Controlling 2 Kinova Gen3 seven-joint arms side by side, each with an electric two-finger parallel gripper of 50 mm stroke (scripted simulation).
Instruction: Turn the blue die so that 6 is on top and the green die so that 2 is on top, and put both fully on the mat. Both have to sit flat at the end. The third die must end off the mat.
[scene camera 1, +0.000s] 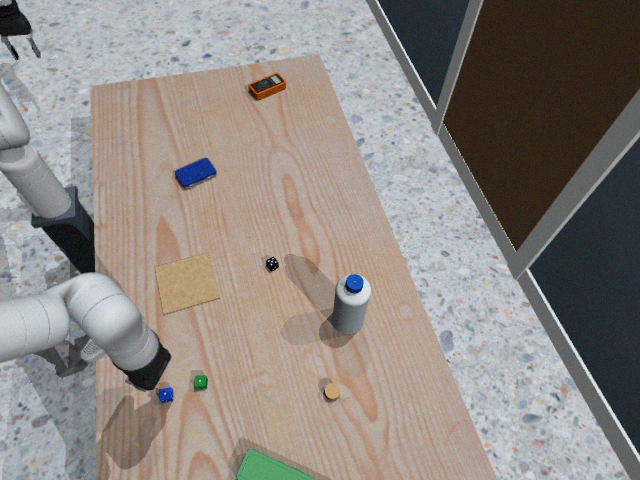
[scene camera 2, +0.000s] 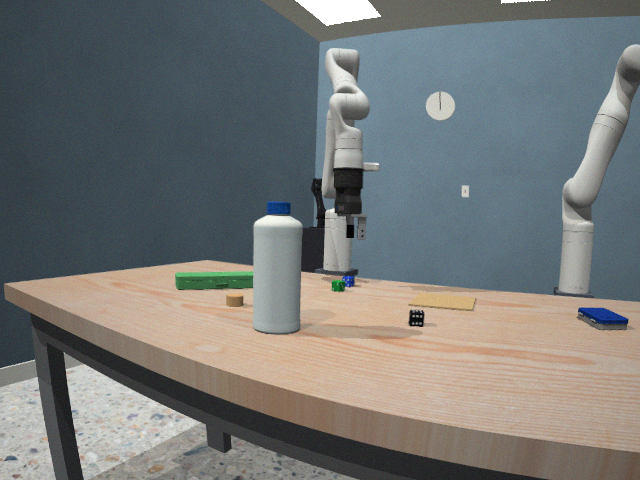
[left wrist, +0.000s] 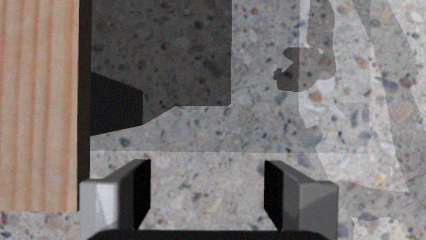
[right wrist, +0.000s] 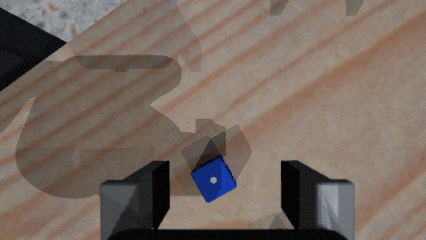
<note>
I see my left gripper (left wrist: 207, 184), my right gripper (scene camera 2: 355, 238), a tan mat (scene camera 1: 188, 282), a green case (scene camera 2: 184, 280), a blue box (scene camera 1: 193, 174) and a white bottle (scene camera 2: 277, 255).
The tan mat also shows in scene camera 2 (scene camera 2: 463, 303). The white bottle also shows in scene camera 1 (scene camera 1: 352, 296). My right gripper also shows in scene camera 1 (scene camera 1: 149, 374) and in the right wrist view (right wrist: 225, 184). The left wrist view does not show the tan mat: it is out of frame. The right wrist view misses the tan mat: it is out of frame.
</note>
